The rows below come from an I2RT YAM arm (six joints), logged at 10 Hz.
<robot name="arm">
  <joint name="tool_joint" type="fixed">
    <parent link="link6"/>
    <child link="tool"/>
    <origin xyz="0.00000 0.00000 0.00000" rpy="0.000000 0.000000 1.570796"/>
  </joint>
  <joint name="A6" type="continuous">
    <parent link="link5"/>
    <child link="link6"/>
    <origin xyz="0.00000 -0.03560 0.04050" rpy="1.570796 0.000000 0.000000"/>
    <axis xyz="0 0 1"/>
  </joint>
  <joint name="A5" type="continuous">
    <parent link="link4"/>
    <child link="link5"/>
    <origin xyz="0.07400 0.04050 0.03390" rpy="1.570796 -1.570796 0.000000"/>
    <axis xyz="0 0 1"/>
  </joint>
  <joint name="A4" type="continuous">
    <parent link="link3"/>
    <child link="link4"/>
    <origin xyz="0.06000 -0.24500 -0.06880" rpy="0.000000 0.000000 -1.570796"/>
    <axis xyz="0 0 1"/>
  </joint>
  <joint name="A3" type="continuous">
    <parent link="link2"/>
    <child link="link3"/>
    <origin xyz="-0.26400 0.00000 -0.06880" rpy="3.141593 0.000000 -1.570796"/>
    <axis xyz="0 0 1"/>
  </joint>
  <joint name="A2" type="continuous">
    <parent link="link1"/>
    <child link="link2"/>
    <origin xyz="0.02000 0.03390 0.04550" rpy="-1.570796 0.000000 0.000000"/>
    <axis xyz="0 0 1"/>
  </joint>
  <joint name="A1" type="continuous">
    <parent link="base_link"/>
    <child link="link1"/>
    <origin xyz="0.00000 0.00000 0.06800"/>
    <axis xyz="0 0 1"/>
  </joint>
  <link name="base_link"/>
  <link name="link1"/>
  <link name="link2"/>
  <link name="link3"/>
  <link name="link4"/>
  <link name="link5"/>
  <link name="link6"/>
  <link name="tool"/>
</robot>
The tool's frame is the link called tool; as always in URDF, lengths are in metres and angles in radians. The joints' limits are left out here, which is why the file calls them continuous.
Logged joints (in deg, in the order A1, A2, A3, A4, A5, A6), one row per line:
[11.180, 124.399, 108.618, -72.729, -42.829, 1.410]
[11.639, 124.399, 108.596, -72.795, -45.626, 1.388]
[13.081, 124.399, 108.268, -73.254, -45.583, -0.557]
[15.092, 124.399, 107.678, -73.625, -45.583, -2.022]
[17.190, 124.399, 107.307, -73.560, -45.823, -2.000]
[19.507, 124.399, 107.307, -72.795, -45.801, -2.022]
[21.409, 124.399, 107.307, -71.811, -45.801, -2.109]
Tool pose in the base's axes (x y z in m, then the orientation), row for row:
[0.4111, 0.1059, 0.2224, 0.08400, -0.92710, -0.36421, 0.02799]
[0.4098, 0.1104, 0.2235, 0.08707, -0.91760, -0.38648, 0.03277]
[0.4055, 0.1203, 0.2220, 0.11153, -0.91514, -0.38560, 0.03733]
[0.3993, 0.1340, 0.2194, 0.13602, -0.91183, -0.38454, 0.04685]
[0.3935, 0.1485, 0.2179, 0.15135, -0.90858, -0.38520, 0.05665]
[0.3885, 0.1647, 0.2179, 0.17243, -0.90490, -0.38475, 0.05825]
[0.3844, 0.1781, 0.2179, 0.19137, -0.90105, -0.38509, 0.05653]
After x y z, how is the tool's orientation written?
As a quaternion, x y z w.
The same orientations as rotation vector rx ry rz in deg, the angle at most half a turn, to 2 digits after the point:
[14.86, -163.97, -64.41]
[15.35, -161.81, -68.15]
[19.61, -160.92, -67.81]
[23.78, -159.41, -67.23]
[26.30, -157.90, -66.94]
[29.94, -157.11, -66.80]
[33.26, -156.60, -66.93]

